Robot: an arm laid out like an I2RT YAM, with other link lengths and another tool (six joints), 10 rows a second.
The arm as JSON. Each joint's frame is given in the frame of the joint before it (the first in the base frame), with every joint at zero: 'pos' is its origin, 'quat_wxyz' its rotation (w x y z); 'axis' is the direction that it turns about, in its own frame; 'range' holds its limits. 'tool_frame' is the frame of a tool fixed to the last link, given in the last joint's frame.
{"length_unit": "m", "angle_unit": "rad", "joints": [
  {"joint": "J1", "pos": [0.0, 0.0, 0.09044], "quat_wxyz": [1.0, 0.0, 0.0, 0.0], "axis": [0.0, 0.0, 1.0], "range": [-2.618, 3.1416]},
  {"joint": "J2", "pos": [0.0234, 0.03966, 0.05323], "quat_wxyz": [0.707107, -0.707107, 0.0, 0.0], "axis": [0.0, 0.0, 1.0], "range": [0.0, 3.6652]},
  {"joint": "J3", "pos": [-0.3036, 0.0, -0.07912], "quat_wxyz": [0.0, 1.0, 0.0, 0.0], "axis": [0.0, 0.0, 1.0], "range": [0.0, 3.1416]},
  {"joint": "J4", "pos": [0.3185, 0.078, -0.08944], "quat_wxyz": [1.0, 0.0, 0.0, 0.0], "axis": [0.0, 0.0, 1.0], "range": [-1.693, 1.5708]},
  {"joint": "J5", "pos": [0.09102, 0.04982, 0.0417], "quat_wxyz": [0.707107, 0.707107, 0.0, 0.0], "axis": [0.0, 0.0, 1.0], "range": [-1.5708, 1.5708]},
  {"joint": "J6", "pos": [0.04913, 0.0, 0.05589], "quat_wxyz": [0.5, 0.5, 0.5, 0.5], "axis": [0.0, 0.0, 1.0], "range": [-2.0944, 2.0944]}
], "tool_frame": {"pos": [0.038, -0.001, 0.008], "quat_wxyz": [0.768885, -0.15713, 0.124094, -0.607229]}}
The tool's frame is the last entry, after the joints.
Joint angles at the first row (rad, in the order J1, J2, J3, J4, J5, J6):
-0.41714 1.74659 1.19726 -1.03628 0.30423 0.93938
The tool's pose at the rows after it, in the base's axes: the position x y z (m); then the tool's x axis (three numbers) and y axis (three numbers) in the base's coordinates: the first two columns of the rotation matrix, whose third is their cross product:
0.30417 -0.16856 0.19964 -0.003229 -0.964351 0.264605 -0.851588 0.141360 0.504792
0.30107 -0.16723 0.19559 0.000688 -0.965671 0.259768 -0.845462 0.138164 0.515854
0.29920 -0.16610 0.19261 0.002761 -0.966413 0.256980 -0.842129 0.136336 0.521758
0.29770 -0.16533 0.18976 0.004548 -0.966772 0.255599 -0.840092 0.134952 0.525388
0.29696 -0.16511 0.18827 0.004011 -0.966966 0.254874 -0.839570 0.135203 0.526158
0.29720 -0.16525 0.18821 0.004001 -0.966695 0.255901 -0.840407 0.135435 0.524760
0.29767 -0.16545 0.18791 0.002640 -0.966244 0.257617 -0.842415 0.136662 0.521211
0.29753 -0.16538 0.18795 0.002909 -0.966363 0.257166 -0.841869 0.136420 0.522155
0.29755 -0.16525 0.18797 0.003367 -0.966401 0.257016 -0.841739 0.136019 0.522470
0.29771 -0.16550 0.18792 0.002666 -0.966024 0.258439 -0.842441 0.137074 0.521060
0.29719 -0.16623 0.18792 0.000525 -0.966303 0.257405 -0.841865 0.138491 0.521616
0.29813 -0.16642 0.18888 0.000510 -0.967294 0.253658 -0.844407 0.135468 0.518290
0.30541 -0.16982 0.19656 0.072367 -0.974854 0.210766 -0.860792 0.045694 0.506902
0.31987 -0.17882 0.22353 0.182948 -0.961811 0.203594 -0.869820 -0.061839 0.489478
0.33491 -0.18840 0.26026 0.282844 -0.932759 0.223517 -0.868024 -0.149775 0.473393
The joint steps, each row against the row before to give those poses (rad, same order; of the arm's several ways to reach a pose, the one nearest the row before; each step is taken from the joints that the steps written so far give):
-0.00039 0.00001 -0.01829 0.00229 -0.00077 0.00801
0.00000 -0.00003 -0.01491 0.00191 0.00039 -0.00077
0.00077 0.00001 -0.01066 0.00342 -0.00001 0.00040
0.00037 0.00002 -0.00990 0.00573 0.00039 -0.00040
-0.00037 -0.00001 -0.00500 0.00383 -0.00038 0.00039
-0.00001 0.00001 0.00004 0.00189 0.00038 -0.00038
-0.00001 -0.00003 -0.00041 0.00457 0.00000 0.00037
0.00002 0.00001 -0.00002 -0.00112 0.00000 0.00002
0.00038 0.00002 0.00003 -0.00039 0.00000 -0.00001
-0.00038 -0.00001 0.00000 0.00190 0.00076 0.00001
-0.00266 0.00000 -0.00001 -0.00075 -0.00076 -0.00038
-0.00001 0.00000 0.00420 -0.00115 -0.00534 -0.00153
0.00001 -0.00115 0.03015 -0.01032 -0.04540 -0.08315
-0.00001 -0.00306 0.08657 -0.04576 -0.01678 -0.12209
0.00001 0.00001 0.11521 -0.06331 0.00152 -0.11329

